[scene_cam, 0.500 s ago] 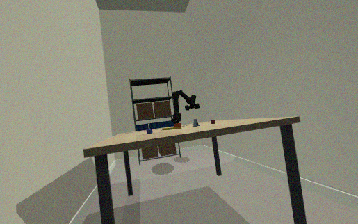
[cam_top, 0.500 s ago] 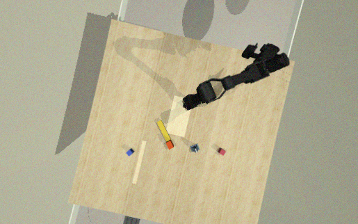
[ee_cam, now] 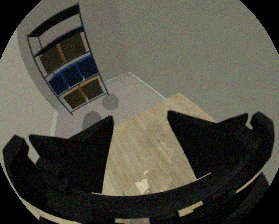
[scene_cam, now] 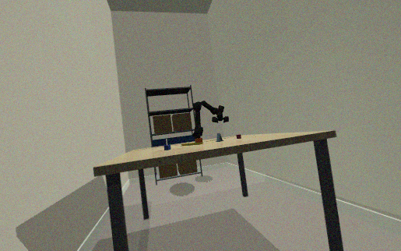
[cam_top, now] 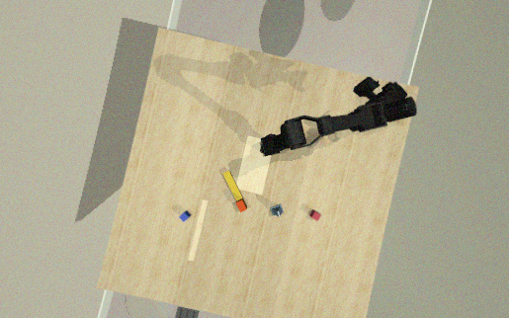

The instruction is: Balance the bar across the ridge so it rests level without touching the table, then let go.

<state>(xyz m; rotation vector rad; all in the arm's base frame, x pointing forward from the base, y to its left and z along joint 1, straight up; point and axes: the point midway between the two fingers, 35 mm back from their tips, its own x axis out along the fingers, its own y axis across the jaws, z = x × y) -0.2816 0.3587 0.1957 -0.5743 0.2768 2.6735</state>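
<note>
Now: gripper tip 580 mm short of the small red cube, 160 mm above it and 70 mm to the left of it. Round my gripper tip: small blue cube 730 mm ahead, 680 mm to the right, 160 mm below.
</note>
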